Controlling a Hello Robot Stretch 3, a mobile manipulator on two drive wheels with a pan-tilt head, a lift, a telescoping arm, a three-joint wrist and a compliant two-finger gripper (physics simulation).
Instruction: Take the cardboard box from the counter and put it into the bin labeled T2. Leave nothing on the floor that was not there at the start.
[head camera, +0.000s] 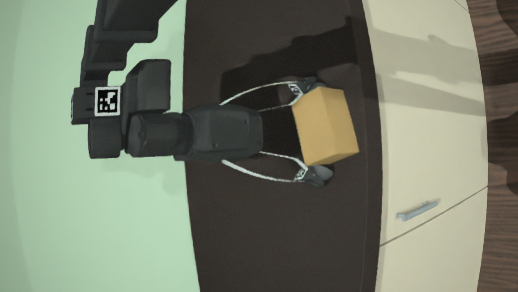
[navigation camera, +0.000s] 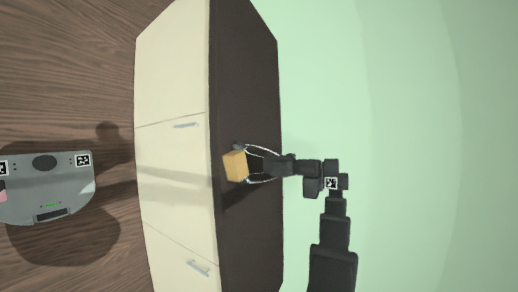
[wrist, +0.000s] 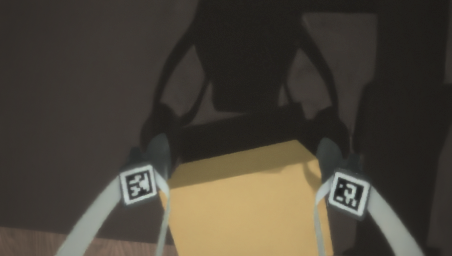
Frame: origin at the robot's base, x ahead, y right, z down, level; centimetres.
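Seen in the pictures: robot's base, origin of its link: (navigation camera: 45, 162).
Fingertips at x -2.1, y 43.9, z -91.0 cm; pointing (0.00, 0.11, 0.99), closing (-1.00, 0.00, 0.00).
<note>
Offsets run from my fingertips to a thing's top centre. "pt": to the spot under its first point. Level surfaces: height alone.
The cardboard box @(dx -0.3, dy -2.7, dz -5.3 cm) (head camera: 325, 125) (navigation camera: 235, 166) (wrist: 250, 215), plain orange-yellow, stands on the dark counter top @(dz -0.1 cm) (head camera: 280, 240) (navigation camera: 247, 75) (wrist: 75, 100) near its front edge, turned slightly relative to the gripper. My gripper (head camera: 318, 129) (navigation camera: 242, 163) (wrist: 242, 155) is shut on the box, with one fingertip against each side of it. In the wrist view the box's lower part runs out of the frame. The bin labeled T2 does not show in these views.
Cream cabinet fronts (head camera: 425, 150) (navigation camera: 172, 80) with metal handles @(pt dx +14.5, dy -8.6, dz +15.1 cm) (head camera: 418, 210) (navigation camera: 186, 125) drop from the counter's front edge to a wooden floor @(dz +90.9 cm) (navigation camera: 65, 75). My base (navigation camera: 47, 185) stands on that floor. A pale green wall (head camera: 100, 215) (navigation camera: 400, 100) rises behind the counter.
</note>
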